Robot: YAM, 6 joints.
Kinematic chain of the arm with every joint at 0, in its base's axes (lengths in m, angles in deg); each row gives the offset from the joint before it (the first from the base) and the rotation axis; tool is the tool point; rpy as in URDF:
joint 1: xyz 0 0 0.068 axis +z
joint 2: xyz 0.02 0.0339 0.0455 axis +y
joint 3: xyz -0.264 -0.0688 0 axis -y
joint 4: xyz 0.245 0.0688 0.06 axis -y
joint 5: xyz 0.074 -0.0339 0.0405 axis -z
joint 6: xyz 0.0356 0 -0.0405 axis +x
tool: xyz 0 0 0 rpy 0 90 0
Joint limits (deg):
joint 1: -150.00..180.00
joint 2: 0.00..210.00
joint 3: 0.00..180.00
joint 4: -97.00..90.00
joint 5: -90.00..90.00
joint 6: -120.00..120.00
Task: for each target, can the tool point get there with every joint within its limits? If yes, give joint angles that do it. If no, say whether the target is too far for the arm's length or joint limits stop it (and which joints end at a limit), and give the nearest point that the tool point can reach.
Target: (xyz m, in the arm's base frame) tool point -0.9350 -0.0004 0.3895
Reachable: no: too far | nearest point -0.6192 0.0000 0.2942 | short by 0.330 m
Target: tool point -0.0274 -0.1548 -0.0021
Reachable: yes | joints -88.96 119.63 15.69 16.75 57.91 -35.00
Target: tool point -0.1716 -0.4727 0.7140
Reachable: no: too far | nearest point -0.1407 -0.3874 0.6012 | short by 0.145 m
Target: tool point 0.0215 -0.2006 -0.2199
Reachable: yes | joints -90.33 178.59 55.79 32.12 -39.54 24.73
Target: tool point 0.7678 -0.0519 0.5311
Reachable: no: too far | nearest point 0.5654 -0.0382 0.4181 | short by 0.232 m
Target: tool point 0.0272 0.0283 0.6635
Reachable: yes | joints 64.30 59.53 105.42 31.33 20.13 -51.20
